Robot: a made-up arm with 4 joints.
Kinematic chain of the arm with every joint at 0, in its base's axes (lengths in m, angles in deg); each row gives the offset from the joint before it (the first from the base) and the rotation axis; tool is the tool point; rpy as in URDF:
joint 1: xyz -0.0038 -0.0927 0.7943 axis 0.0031 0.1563 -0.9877
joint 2: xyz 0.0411 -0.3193 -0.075 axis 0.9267 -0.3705 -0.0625
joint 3: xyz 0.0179 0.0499 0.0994 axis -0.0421 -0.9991 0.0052
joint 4: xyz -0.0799 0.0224 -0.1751 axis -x
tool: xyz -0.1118 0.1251 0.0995 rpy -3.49 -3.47 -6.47
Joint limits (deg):
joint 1: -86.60..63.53
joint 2: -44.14..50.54
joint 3: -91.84..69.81
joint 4: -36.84..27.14
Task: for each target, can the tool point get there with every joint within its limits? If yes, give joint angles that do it. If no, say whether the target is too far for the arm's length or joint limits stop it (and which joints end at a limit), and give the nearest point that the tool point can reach.
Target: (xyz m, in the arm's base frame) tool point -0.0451 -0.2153 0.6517
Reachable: yes | joints -18.43 1.59 19.51 13.68
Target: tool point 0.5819 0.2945 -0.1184
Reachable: no: too far | nearest point 0.2994 -0.0021 0.5113 | short by 0.751 m
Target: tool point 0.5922 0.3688 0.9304
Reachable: no: joint limits stop it (at a limit: joint 2, joint 3, joint 4) | nearest point 0.1322 0.0098 0.8432 | short by 0.590 m
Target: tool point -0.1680 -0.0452 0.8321
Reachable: yes | joints 42.97 -12.72 -36.54 16.66
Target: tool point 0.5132 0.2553 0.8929
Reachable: no: joint limits stop it (at a limit: joint 2, joint 3, joint 4) | nearest point 0.1393 0.0005 0.8417 | short by 0.455 m
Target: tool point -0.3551 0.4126 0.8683
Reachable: no: joint limits stop it (at a limit: joint 1, joint 2, joint 4) | nearest point -0.2492 0.0017 0.9291 | short by 0.429 m
